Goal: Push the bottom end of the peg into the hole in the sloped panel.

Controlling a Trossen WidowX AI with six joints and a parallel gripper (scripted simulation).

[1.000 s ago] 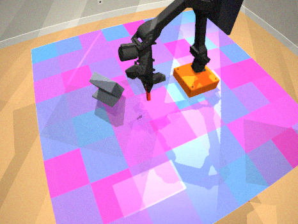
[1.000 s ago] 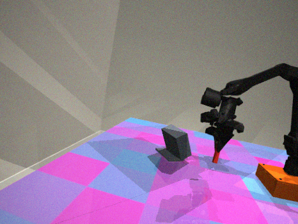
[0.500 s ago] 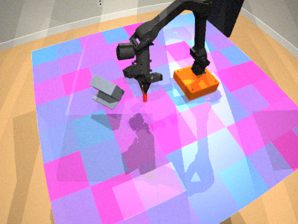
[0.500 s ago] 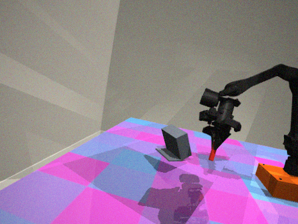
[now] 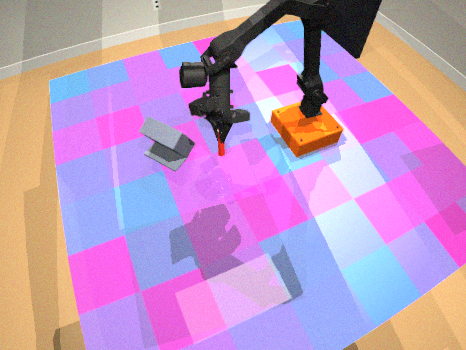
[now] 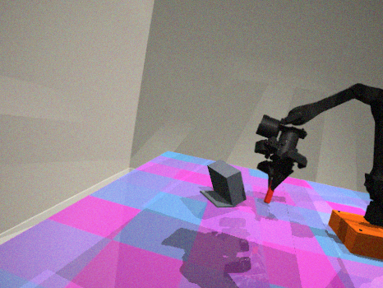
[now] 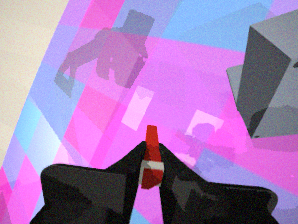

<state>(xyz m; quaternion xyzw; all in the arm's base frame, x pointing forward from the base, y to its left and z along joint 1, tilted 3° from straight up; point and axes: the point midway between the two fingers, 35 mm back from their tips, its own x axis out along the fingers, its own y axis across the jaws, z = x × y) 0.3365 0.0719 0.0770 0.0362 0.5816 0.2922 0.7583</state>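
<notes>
The grey sloped panel is 140 mm ahead of my gripper tip, 100 mm to the right of it and 40 mm below it. The rest, counted from my gripper tip: red peg: 10 mm to the right, 10 mm above.
</notes>
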